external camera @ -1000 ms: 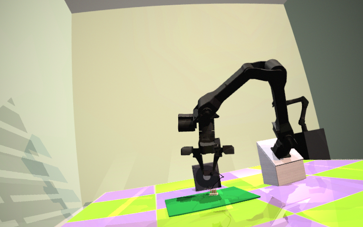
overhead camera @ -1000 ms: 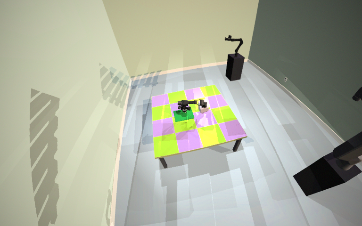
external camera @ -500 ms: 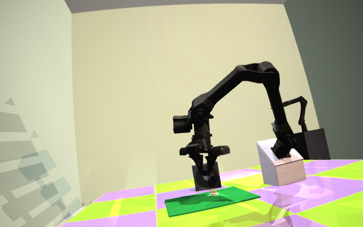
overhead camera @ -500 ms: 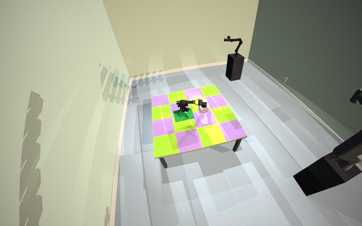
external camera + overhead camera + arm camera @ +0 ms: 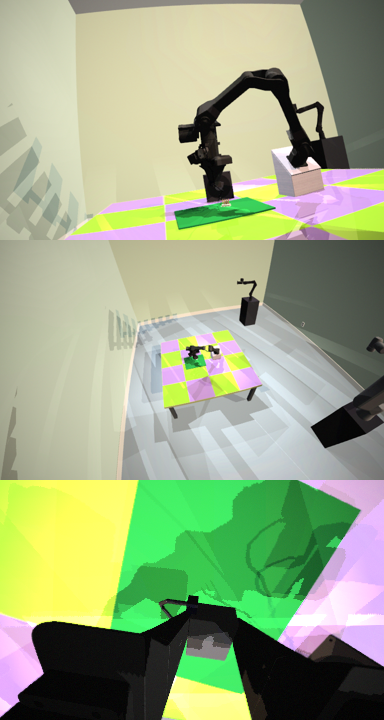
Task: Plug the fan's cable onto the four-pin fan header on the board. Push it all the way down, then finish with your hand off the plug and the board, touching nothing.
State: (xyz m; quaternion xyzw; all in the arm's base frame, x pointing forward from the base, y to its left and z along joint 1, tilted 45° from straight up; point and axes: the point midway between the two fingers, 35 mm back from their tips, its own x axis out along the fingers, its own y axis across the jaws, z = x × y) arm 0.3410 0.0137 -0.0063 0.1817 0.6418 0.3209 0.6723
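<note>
My gripper tip is 1 cm past the green board, 1 cm to the left of it and 11 cm above it. From my gripper tip the other things lie so: fan (7 cm behind, 20 cm to the right, 4 cm below); then black fan plug (1 cm behind); then four-pin header (5 cm behind, 5 cm to the right, 10 cm below).
</note>
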